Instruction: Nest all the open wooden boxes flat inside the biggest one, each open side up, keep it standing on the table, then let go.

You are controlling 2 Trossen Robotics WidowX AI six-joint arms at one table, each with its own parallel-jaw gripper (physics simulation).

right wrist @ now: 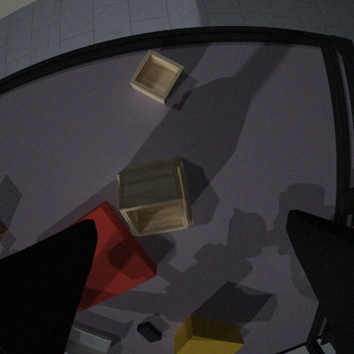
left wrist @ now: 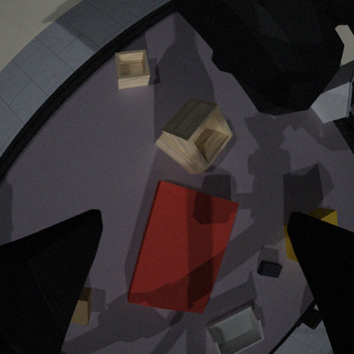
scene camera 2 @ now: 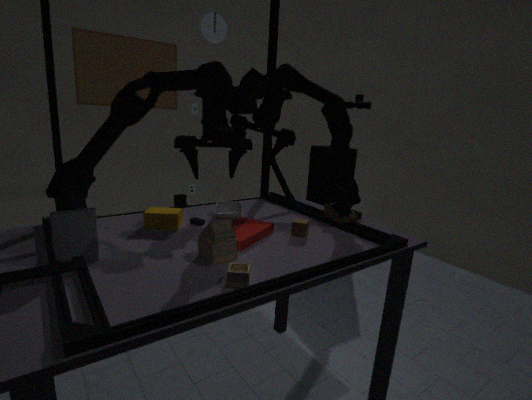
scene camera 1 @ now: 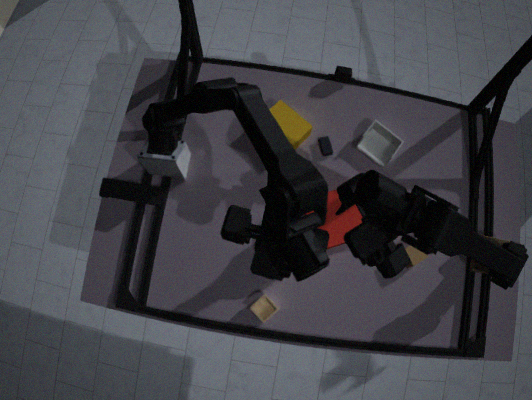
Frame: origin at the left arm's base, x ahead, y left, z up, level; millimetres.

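Where they show: left gripper, fingertip midpoint: (scene camera 2: 253,158); right gripper, fingertip midpoint: (scene camera 2: 214,178); left arm's base, link origin: (scene camera 2: 341,209); right arm's base, link origin: (scene camera 2: 72,217) (scene camera 1: 162,148).
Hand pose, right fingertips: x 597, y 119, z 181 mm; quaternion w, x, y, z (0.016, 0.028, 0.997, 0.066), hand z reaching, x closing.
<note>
Each offset is from my right fingertips to the top centre of the thing.
A small wooden box {14 mm back, 119 mm left, 196 mm down} (scene camera 1: 263,308) (scene camera 2: 238,275) (left wrist: 133,81) (right wrist: 157,76) stands open side up near the table's front edge. Farther in, one wooden box (left wrist: 190,120) (right wrist: 150,185) lies tilted, its opening facing sideways. It rests on or in another wooden box {30 mm back, 37 mm right, 174 mm down} (scene camera 2: 218,253) (left wrist: 182,153) (right wrist: 187,200), whose inside is mostly hidden. The arms cover both in scene camera 1. My right gripper (scene camera 2: 214,177) (right wrist: 194,226) is open and empty, high above the table behind the stacked boxes. My left gripper (left wrist: 198,222) is open and empty, above the red slab's area.
A red slab {172 mm back, 157 mm right, 207 mm down} (scene camera 1: 345,225) (scene camera 2: 252,232) (left wrist: 182,250) (right wrist: 112,255) lies beside the stacked boxes. Behind are a yellow block {29 mm ahead, 359 mm right, 180 mm down} (scene camera 1: 291,122) (scene camera 2: 163,219), a small dark block {86 mm back, 335 mm right, 220 mm down} (scene camera 1: 325,145) and a pale tray {231 mm back, 367 mm right, 186 mm down} (scene camera 1: 380,142). A brown block {368 mm back, 88 mm right, 187 mm down} (scene camera 1: 415,255) (scene camera 2: 300,228) sits at the right.
</note>
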